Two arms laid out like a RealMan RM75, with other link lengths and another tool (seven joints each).
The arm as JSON. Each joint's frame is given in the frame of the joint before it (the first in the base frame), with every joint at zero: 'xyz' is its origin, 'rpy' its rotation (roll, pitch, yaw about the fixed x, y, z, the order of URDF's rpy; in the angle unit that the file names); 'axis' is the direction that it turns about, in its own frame. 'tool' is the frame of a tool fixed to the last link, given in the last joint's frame.
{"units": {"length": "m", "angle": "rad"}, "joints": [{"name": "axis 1", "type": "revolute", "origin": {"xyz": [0.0, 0.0, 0.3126], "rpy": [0.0, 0.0, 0.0]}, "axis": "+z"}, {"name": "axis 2", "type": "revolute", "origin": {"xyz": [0.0, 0.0, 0.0], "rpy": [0.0, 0.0, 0.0]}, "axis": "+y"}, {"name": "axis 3", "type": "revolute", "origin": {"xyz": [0.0, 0.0, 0.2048], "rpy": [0.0, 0.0, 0.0]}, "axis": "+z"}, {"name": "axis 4", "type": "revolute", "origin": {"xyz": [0.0, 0.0, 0.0], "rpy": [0.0, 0.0, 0.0]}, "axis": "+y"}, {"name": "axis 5", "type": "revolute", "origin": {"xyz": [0.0, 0.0, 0.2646], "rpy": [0.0, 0.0, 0.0]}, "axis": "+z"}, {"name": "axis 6", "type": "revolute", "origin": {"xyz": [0.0, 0.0, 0.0], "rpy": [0.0, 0.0, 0.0]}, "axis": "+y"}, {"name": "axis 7", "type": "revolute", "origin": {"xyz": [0.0, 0.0, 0.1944], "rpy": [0.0, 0.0, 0.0]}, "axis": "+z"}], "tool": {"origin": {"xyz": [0.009, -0.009, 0.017], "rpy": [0.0, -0.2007, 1.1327]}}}
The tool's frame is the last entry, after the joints.
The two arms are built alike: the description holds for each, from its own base.
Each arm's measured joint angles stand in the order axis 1, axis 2, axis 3, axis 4, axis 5, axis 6, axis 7.
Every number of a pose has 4 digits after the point.
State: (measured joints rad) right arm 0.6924 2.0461 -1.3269 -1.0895 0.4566 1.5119 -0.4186; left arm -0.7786 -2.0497 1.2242 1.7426 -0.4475 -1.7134 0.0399
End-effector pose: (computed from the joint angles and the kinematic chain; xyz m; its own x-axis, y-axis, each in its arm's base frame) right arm 0.2229 0.4015 0.0434 -0.2803 -0.7931 -0.5407 -0.7446 0.5351 -0.3989; left arm -0.0279 0.4284 0.1624 0.8176 0.0495 -0.5737 -0.2808 -0.8355 -0.4723
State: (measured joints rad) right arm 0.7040 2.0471 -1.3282 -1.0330 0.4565 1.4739 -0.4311; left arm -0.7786 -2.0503 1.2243 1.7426 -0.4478 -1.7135 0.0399
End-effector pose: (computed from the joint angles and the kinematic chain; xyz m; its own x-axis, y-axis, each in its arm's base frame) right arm 0.2316 0.4027 0.0354 -0.2832 -0.7943 -0.5374 -0.7410 0.5370 -0.4032; left arm -0.0278 0.4283 0.1621 0.8179 0.0490 -0.5733 -0.2806 -0.8358 -0.4718
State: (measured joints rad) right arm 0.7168 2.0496 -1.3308 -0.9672 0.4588 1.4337 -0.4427; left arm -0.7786 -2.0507 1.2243 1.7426 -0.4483 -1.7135 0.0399
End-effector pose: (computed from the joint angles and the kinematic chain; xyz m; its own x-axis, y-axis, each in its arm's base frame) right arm 0.2417 0.4018 0.0253 -0.2915 -0.7961 -0.5303 -0.7346 0.5414 -0.4089; left arm -0.0277 0.4282 0.1619 0.8182 0.0485 -0.5728 -0.2805 -0.8361 -0.4715
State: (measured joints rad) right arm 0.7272 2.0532 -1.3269 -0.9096 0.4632 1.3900 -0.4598; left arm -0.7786 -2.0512 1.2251 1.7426 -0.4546 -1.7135 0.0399
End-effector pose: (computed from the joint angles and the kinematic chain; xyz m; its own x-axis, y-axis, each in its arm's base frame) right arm 0.2502 0.4022 0.0165 -0.2968 -0.7960 -0.5275 -0.7351 0.5431 -0.4058; left arm -0.0266 0.4276 0.1608 0.8207 0.0435 -0.5698 -0.2809 -0.8376 -0.4685
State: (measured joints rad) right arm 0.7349 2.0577 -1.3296 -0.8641 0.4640 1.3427 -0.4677; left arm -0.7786 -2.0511 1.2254 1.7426 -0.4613 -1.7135 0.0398
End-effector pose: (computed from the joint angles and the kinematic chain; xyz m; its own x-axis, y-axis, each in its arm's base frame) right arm 0.2568 0.4038 0.0086 -0.2952 -0.7926 -0.5335 -0.7365 0.5445 -0.4014; left arm -0.0256 0.4271 0.1599 0.8232 0.0388 -0.5665 -0.2811 -0.8390 -0.4660
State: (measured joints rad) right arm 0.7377 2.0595 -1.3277 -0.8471 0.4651 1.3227 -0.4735; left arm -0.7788 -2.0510 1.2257 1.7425 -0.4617 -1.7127 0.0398
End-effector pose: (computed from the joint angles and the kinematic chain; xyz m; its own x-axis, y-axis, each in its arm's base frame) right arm 0.2592 0.4049 0.0059 -0.2942 -0.7907 -0.5369 -0.7390 0.5444 -0.3968; left arm -0.0253 0.4272 0.1598 0.8234 0.0382 -0.5662 -0.2816 -0.8387 -0.4662
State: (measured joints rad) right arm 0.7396 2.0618 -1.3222 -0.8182 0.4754 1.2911 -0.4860; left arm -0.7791 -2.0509 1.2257 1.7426 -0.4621 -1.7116 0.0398
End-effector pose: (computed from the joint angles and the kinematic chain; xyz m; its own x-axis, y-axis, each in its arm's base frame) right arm 0.2633 0.4058 0.0009 -0.3003 -0.7867 -0.5393 -0.7440 0.5470 -0.3836; left arm -0.0250 0.4273 0.1599 0.8238 0.0376 -0.5657 -0.2823 -0.8380 -0.4669
